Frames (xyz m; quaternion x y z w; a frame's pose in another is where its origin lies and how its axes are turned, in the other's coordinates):
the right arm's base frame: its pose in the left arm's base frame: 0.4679 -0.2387 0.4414 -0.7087 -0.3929 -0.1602 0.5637
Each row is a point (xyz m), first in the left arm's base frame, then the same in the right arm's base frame.
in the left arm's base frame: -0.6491 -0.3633 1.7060
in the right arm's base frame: 0.0856 -1.6680 -0.2702
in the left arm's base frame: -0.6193 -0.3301 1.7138
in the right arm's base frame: 0.1224 -1.6531 -0.2483
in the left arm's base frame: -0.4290 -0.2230 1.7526
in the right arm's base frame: 0.3104 -1.5448 -0.2025
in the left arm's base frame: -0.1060 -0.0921 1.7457
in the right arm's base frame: 0.5618 -1.3093 -0.1490
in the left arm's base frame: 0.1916 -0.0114 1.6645
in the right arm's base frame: 0.7282 -1.0397 -0.1132
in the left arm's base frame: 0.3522 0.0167 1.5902
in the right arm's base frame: 0.7917 -0.8728 -0.0986
